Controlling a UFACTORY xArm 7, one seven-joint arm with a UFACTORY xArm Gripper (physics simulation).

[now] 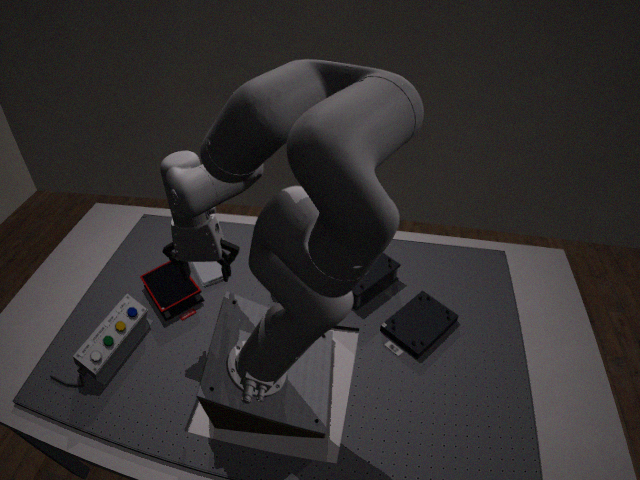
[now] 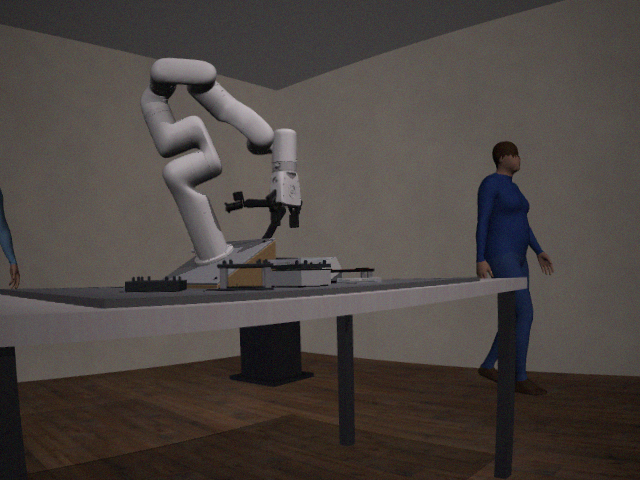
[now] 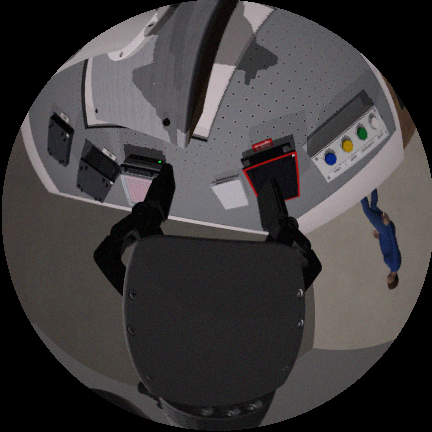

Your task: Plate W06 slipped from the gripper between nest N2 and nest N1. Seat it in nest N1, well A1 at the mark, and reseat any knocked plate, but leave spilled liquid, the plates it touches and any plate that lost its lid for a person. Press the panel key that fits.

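Where they show: gripper, fingertip midpoint: [image 1: 207,277] [image 2: 285,226] [image 3: 219,179]; arm's base at its link origin: [image 1: 255,369] [image 2: 214,255].
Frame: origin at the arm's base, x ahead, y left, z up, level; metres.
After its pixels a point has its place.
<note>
My gripper [image 1: 205,273] @[y 0.132, x 0.171, z 0.081 m] [image 2: 286,219] @[y 0.132, x 0.171, z 0.081 m] [image 3: 219,179] @[y 0.132, x 0.171, z 0.081 m] is open and empty, pointing down and raised above the mat. A pale plate [image 1: 210,273] @[y 0.206, x 0.335, z -0.076 m] [image 3: 231,194] @[y 0.218, x 0.361, z -0.077 m] lies flat beside a black tray with a red rim [image 1: 170,285] @[y 0.294, x 0.254, z -0.051 m] [image 3: 287,172] @[y 0.306, x 0.218, z -0.051 m]; I cannot read its marking. A pinkish plate [image 3: 137,190] @[y -0.031, x 0.334, z -0.019 m] sits at a dark unit with a green light [image 3: 142,160] @[y -0.026, x 0.279, z -0.068 m]. Two dark nests [image 1: 419,322] @[y -0.352, x 0.197, z -0.068 m] [image 3: 95,175] @[y -0.167, x 0.307, z -0.034 m] stand farther along; their labels are too small to read. The key panel [image 1: 111,335] @[y 0.377, x 0.044, z -0.021 m] [image 3: 350,145] @[y 0.369, x 0.076, z -0.020 m] has white, green, yellow and blue keys. No spilled liquid can be made out.
The sloped arm base [image 1: 310,366] @[y -0.103, x 0.052, z -0.055 m] [image 3: 165,95] @[y 0.068, x 0.115, z 0.035 m] stands between the panel and the dark nests. A black jointed arm [image 2: 253,203] shows behind the gripper. A person in blue [image 2: 501,222] [image 3: 387,240] stands beyond the table; part of another person [image 2: 5,242] shows at the left edge.
</note>
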